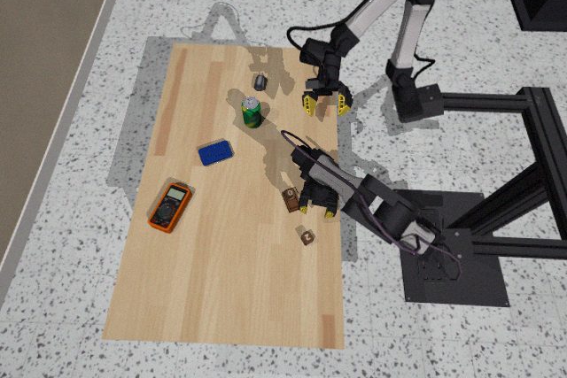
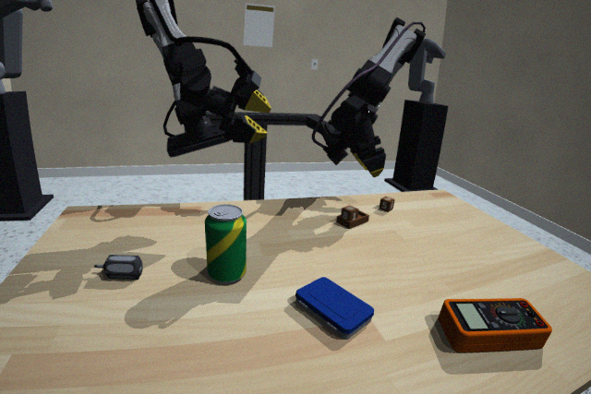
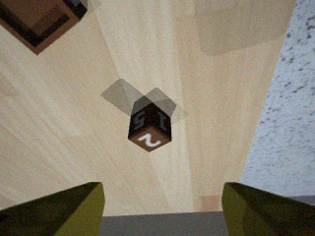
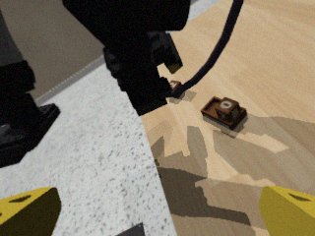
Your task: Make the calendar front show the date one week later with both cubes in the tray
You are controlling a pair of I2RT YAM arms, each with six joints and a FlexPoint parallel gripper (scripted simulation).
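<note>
My left gripper is now 100 mm above the brown tray, 80 mm to the left of it and 70 mm short of it. The rest, counted from my left hand: blue case: 350 mm ahead, 250 mm to the right, 90 mm below; then dark mouse-like object: 580 mm to the right, 210 mm ahead, 90 mm below.
</note>
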